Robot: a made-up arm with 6 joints. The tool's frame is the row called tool. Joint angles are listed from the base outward.
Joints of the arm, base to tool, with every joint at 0 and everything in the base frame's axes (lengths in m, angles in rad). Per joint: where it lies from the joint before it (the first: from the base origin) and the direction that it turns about. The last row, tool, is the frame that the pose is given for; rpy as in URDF.
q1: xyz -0.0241 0.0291 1.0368 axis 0 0 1
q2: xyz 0.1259 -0.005 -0.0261 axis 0 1 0
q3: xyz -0.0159 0.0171 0.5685 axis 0 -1 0
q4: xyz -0.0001 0.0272 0.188 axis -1 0 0
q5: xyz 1.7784 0.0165 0.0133 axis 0 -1 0
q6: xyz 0.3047 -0.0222 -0.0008 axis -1 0 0
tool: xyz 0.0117 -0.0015 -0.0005 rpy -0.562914 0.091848 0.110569
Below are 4 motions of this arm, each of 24 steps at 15 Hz.
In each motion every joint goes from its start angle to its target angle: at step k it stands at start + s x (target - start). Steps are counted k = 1, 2, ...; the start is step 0. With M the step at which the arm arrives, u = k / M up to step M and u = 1 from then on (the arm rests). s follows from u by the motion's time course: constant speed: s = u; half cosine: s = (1 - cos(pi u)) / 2; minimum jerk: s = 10 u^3 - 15 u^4 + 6 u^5.
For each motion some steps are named. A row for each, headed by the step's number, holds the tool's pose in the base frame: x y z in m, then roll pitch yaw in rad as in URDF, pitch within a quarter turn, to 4 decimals.
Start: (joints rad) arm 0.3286 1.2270 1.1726 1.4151 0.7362 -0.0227
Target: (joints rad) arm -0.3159 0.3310 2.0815 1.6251 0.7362 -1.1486
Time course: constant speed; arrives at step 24
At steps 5, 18, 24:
5: 2.3286 0.7588 2.1574 -2.0026 -0.1893 0.8909
18: 0.7728 0.1713 3.4947 -2.3398 -0.7110 0.9664
24: -0.1735 0.3549 3.5029 -2.6820 -0.7896 1.1969

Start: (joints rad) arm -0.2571 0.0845 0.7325 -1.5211 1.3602 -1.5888
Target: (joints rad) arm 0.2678 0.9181 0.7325 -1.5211 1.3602 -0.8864
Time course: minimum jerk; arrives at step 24
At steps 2, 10, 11, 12, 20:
2: 1.3740 -0.6267 2.8458 -3.0439 -0.1711 -1.8304
10: 1.9268 -0.4014 2.3806 2.7104 -0.1966 -1.5876
11: 2.0250 -0.3266 2.2611 2.5928 -0.1986 -1.5308
12: 2.1147 -0.2423 2.1331 2.4718 -0.1989 -1.4716
20: 2.3833 0.3498 1.2900 1.7518 -0.1589 -1.1135

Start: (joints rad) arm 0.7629 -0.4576 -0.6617 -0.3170 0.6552 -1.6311
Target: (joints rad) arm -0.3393 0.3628 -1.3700 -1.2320 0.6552 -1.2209
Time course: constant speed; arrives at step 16
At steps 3, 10, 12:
3: 1.6252 0.9825 0.9142 1.4084 -0.2388 0.3058
10: 1.2211 -0.0016 -0.1572 1.2359 0.4832 -0.4634
12: 0.8943 -0.1657 -0.3430 1.0930 0.6635 -0.7553

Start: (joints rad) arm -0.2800 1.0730 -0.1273 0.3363 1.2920 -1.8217
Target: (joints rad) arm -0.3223 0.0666 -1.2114 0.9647 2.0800 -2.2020
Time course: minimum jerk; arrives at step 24
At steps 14, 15, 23, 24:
14: 1.2750 -0.1168 0.0518 1.2244 -0.5916 0.5957
15: 1.2155 -0.0941 0.0730 1.2363 -0.6328 0.6532
23: 0.9733 -0.0135 0.1256 1.2812 -0.7888 0.8838
24: 0.9727 -0.0134 0.1257 1.2813 -0.7892 0.8844

